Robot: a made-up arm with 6 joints. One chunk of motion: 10 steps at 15 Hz.
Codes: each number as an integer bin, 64 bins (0 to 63) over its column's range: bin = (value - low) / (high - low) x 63, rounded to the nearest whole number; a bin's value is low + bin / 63 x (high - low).
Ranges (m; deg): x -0.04..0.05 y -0.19..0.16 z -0.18..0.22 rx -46..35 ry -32..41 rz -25..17
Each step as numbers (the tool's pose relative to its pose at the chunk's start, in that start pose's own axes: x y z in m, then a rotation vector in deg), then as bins.
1 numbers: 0.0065 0.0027 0.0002 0.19 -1.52 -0.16
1 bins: 33 35 28 36 26 37
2 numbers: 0.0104 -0.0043 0.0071 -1.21 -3.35 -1.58
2 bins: 35 33 29 35 25 35
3 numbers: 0.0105 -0.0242 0.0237 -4.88 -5.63 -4.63
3 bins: 35 30 32 32 23 31
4 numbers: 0.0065 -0.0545 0.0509 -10.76 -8.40 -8.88
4 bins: 33 24 36 27 20 24
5 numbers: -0.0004 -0.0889 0.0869 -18.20 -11.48 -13.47
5 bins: 28 18 42 22 18 17
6 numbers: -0.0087 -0.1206 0.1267 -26.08 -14.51 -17.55
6 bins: 22 12 48 15 15 11
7 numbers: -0.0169 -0.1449 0.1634 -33.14 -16.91 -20.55
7 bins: 16 8 54 10 13 7
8 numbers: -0.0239 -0.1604 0.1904 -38.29 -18.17 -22.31
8 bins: 11 5 58 6 12 4
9 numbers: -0.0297 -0.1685 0.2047 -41.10 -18.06 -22.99
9 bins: 7 4 61 4 12 3
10 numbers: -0.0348 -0.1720 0.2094 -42.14 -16.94 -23.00
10 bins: 4 3 61 3 13 3
